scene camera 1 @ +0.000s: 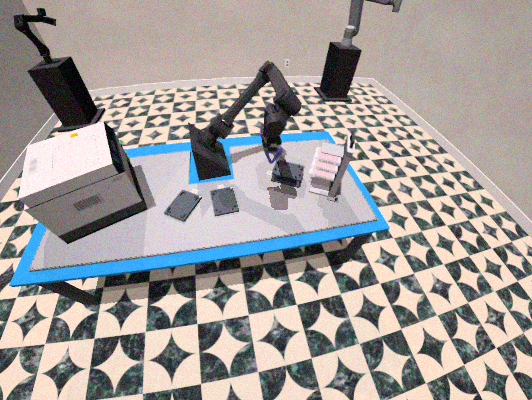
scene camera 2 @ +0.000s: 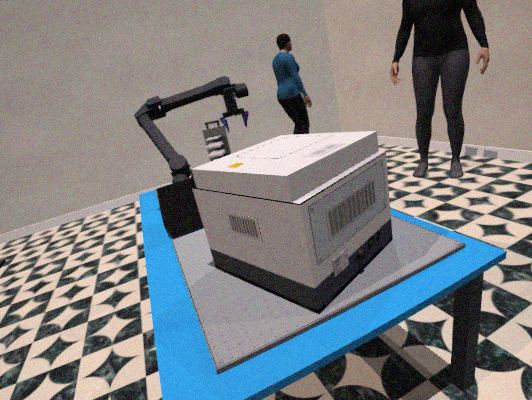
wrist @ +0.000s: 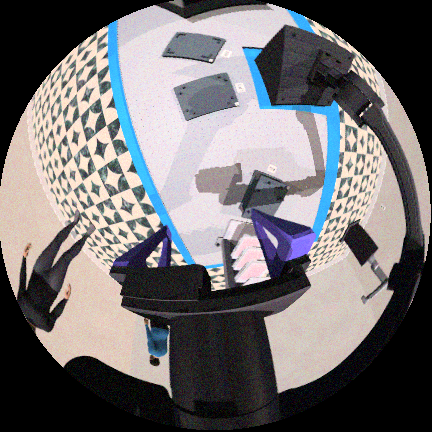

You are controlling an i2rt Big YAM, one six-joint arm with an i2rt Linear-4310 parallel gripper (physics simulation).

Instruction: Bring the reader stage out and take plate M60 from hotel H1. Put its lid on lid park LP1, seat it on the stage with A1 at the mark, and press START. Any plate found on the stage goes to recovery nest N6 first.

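Places are measured from the arm's base along level axes (x ahead, y left, z up), in metres.
Pixels of known places: gripper, fingertip midpoint: (scene camera 1: 269, 155) (scene camera 2: 237, 129) (wrist: 208, 221); arm's base at its link origin: (scene camera 1: 204, 142) (scene camera 2: 186, 193) (wrist: 322, 67).
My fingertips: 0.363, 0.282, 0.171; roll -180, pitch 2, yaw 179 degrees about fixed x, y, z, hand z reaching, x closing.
Observation:
Ahead of a thing's pixels: the offset from my fingertips to its top centre, as dx, dy, dz. "*": to the spot under its first point.
My gripper (scene camera 1: 273, 155) (scene camera 2: 237, 128) (wrist: 208, 221) is open and empty, high above the table at the hotel's side. The hotel (scene camera 1: 341, 172) (scene camera 2: 212, 133) (wrist: 228, 262) stands at the table's right end and holds several pale pink plates @(* -0.039, +0.302, -0.095) (scene camera 1: 326, 162) @(-0.078, +0.321, -0.138) (wrist: 248, 256); which one is M60 cannot be read. Two flat dark nests, one left (scene camera 1: 183, 205) (wrist: 194, 47) and one right (scene camera 1: 224, 201) (wrist: 206, 96), lie mid-table. Their small labels are unreadable. The reader @(-0.135, -0.846, +0.015) (scene camera 1: 75, 175) (scene camera 2: 260, 215) stands at the left end. Its stage, START button and any plate on the stage do not show.
A raised dark stand (scene camera 1: 287, 174) (wrist: 265, 192) with a sloping part stands beside the hotel. The arm's black base (scene camera 1: 211, 157) (scene camera 2: 179, 207) (wrist: 305, 67) is at the back edge of the table (scene camera 1: 210, 260). Two people stand beyond the table in scene camera 2.

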